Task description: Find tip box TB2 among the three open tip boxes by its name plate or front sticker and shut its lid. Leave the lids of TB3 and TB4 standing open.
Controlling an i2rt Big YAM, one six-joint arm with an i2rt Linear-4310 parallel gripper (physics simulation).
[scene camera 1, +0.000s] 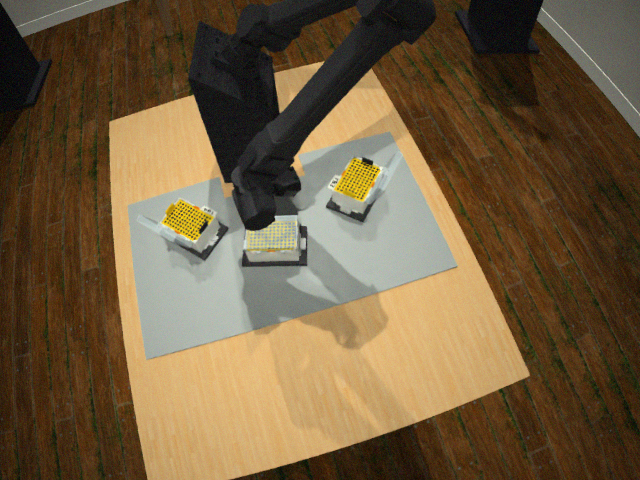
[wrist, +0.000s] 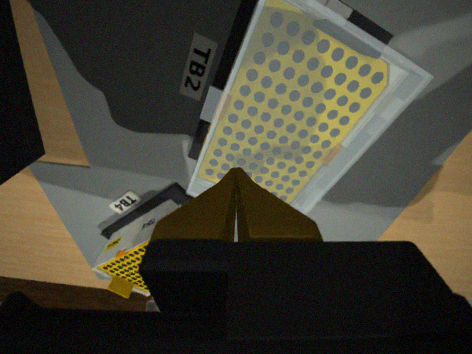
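Pixels of known places: gripper, between the fingertips: (wrist: 236, 176); arm's base, origin of its link: (scene camera 1: 232, 60).
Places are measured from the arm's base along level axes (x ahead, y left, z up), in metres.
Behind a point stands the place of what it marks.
Tip box TB2 (scene camera 1: 273, 254) {x 0.375, y 0.046, z -0.272 m} stands in the middle of the mat. Its name plate (wrist: 198, 66) {x 0.266, y 0.056, z -0.314 m} shows in the wrist view. Its see-through lid (scene camera 1: 279, 232) {x 0.337, y 0.066, z -0.240 m} (wrist: 295, 100) {x 0.325, y 0.071, z -0.240 m} lies over the yellow tip rack; whether it is fully down is unclear. Box TB4 (scene camera 1: 188, 222) {x 0.267, y -0.160, z -0.260 m} (wrist: 127, 260) {x 0.234, y -0.155, z -0.259 m} is at the left, its lid (scene camera 1: 148, 223) {x 0.312, y -0.230, z -0.173 m} standing open. Box TB3 (scene camera 1: 356, 180) {x 0.201, y 0.264, z -0.260 m} is at the right, its lid (scene camera 1: 392, 169) {x 0.241, y 0.340, z -0.173 m} open. My gripper (wrist: 236, 176) {x 0.312, y 0.017, z -0.240 m} is shut and empty, its tips over one end of TB2 in the wrist view; contact is unclear. The arm hides the fingers in the scene view.
The boxes stand on dark bases on a grey mat (scene camera 1: 196, 320) {x 0.503, y -0.152, z -0.317 m} on a wooden table (scene camera 1: 217, 403) {x 0.701, y -0.108, z -0.320 m}. The arm's black mount (scene camera 1: 232, 98) {x 0.123, y 0.001, z -0.010 m} stands behind TB2, and the arm (scene camera 1: 320, 93) {x 0.314, y 0.178, z 0.154 m} reaches down over TB2's rear left.
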